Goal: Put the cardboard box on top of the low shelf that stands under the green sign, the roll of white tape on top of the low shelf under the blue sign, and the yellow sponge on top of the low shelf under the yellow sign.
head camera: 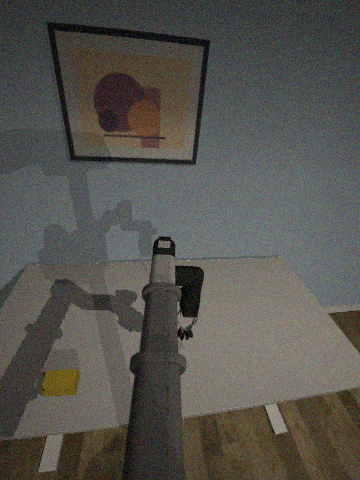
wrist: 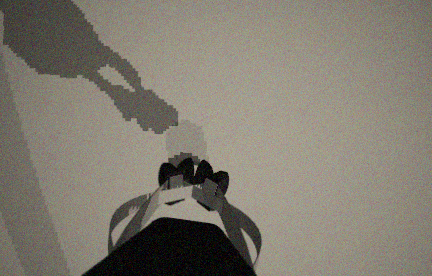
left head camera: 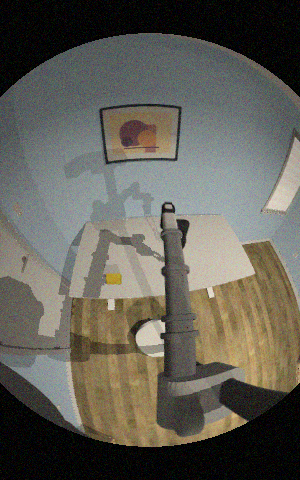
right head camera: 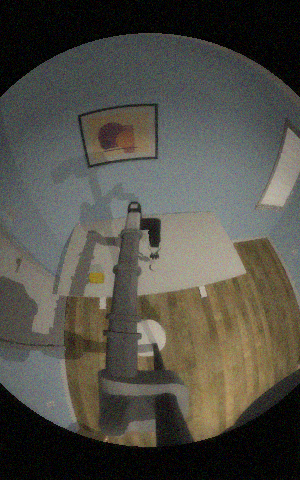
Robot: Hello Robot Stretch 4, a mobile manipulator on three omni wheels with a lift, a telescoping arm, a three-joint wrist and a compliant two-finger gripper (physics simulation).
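A yellow sponge and a framed picture are visible in the pictures, as is the gripper.
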